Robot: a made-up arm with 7 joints. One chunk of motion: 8 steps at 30 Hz.
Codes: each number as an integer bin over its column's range. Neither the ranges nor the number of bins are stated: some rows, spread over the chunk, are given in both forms.
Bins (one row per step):
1: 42 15 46 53 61 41
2: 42 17 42 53 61 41
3: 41 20 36 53 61 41
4: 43 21 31 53 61 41
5: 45 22 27 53 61 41
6: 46 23 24 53 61 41
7: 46 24 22 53 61 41
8: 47 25 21 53 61 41
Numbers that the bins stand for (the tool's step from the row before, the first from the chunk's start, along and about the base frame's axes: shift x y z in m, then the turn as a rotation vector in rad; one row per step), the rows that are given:
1: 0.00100 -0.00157 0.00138 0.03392 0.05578 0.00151
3: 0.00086 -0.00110 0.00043 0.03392 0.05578 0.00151
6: 0.00157 -0.00081 -0.00071 0.03392 0.05578 0.00151
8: 0.00171 -0.00062 -0.00100 0.03392 0.05578 0.00151
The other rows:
2: 0.00100 -0.00138 0.00100 0.03392 0.05578 0.00151
4: 0.00114 -0.00100 -0.00005 0.03392 0.05578 0.00151
5: 0.00143 -0.00090 -0.00043 0.03392 0.05578 0.00151
7: 0.00157 -0.00071 -0.00090 0.03392 0.05578 0.00151

